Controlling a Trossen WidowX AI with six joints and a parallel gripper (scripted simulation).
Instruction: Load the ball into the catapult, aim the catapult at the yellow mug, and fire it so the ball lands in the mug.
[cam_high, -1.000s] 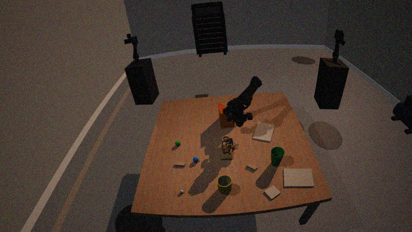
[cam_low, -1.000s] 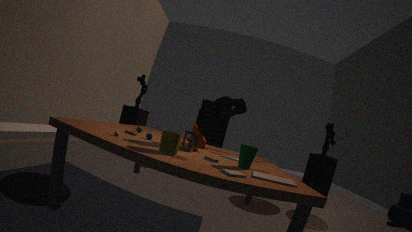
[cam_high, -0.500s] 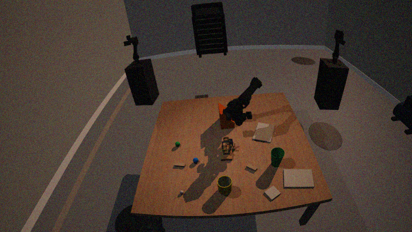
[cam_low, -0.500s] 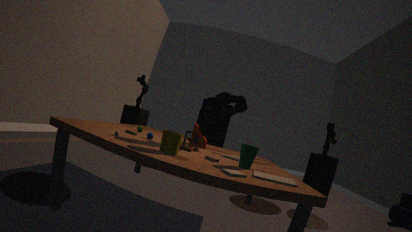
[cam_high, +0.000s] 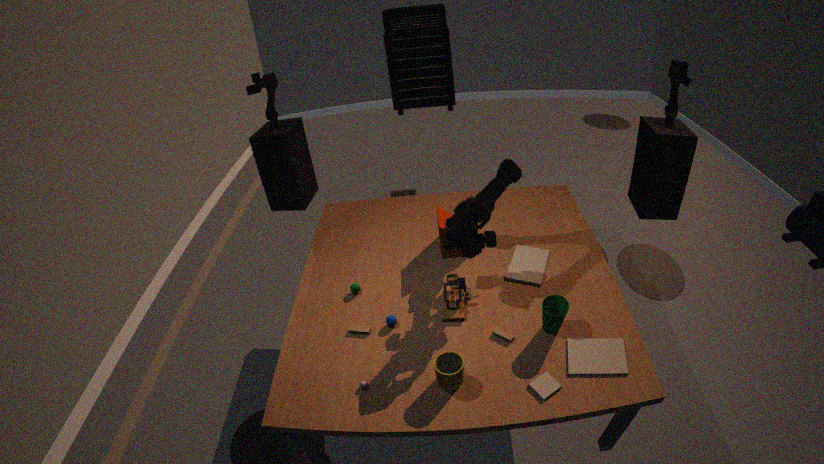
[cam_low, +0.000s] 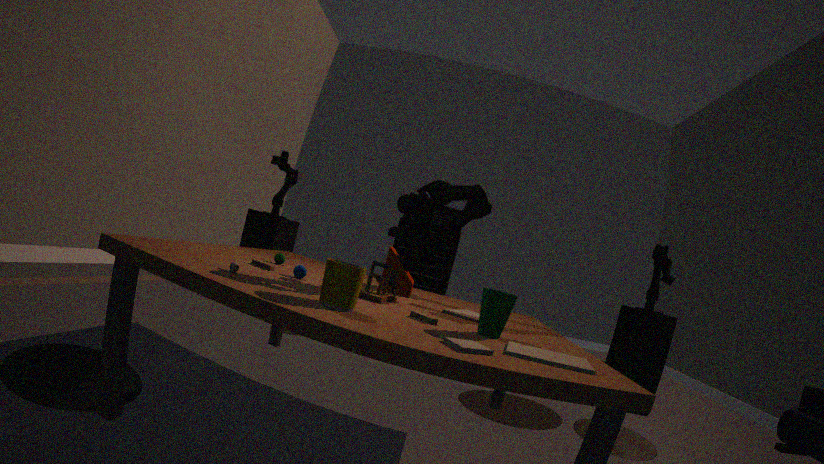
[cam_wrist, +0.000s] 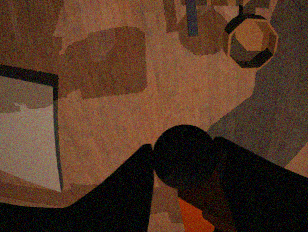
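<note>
Right now my gripper tip is 10 cm short of the small wooden catapult, 4 cm to the left of it and 8 cm above it. From my gripper tip the other things lie so: green cup (24 cm ahead, 30 cm to the left, 10 cm below); then blue ball (24 cm ahead, 27 cm to the right, 11 cm below); then dark ball (1 cm above).
</note>
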